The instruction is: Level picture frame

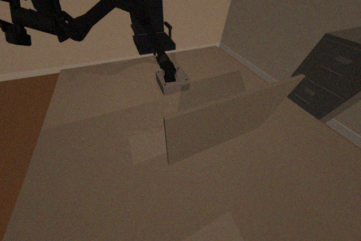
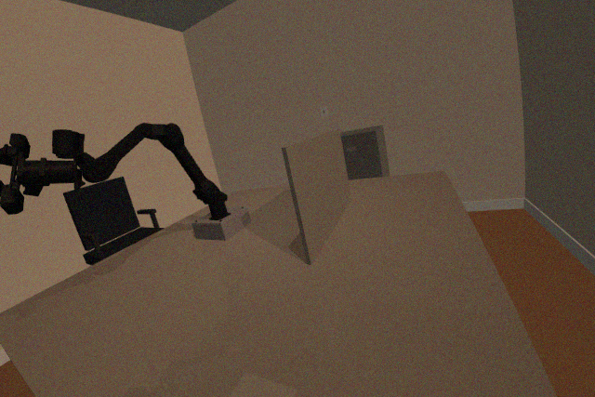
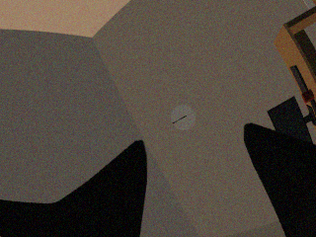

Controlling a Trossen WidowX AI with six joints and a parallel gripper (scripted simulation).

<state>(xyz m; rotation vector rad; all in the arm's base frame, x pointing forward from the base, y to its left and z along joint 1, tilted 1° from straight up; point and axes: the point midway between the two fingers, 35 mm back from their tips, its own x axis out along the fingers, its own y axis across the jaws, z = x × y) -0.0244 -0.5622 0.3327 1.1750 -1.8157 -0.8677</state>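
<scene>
Right now my gripper tip is 720 mm to the right of the picture frame, 440 mm short of it and 250 mm above it. From my gripper tip the other things lie so: wall panel: 730 mm to the left, 450 mm ahead, 260 mm below.
</scene>
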